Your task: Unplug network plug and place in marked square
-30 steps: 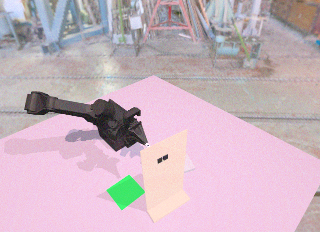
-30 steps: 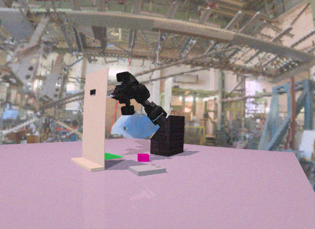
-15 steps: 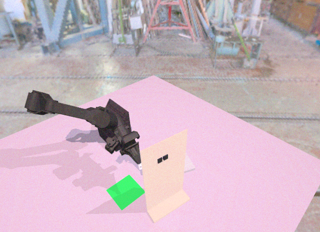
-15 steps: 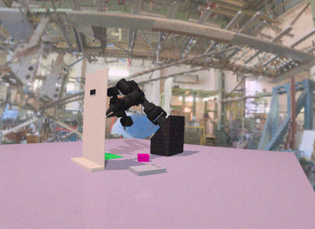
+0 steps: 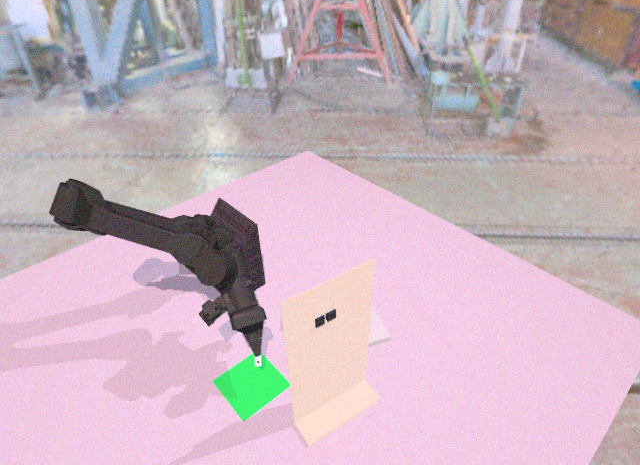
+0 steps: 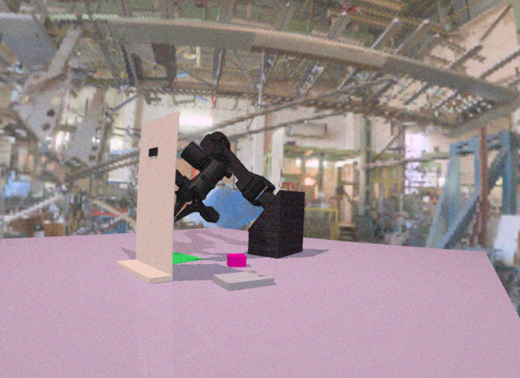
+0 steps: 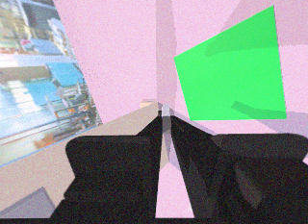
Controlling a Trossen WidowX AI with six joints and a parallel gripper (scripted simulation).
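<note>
Right now my gripper tip is 11 cm above the green marked square, 2 cm past it and 1 cm to the left of it. Round my gripper tip: flat grey plate 27 cm to the left, 10 cm below, 7 cm ahead; then pale grey plug right at my gripper tip; then upright panel 14 cm ahead, 6 cm to the left, 5 cm above.
</note>
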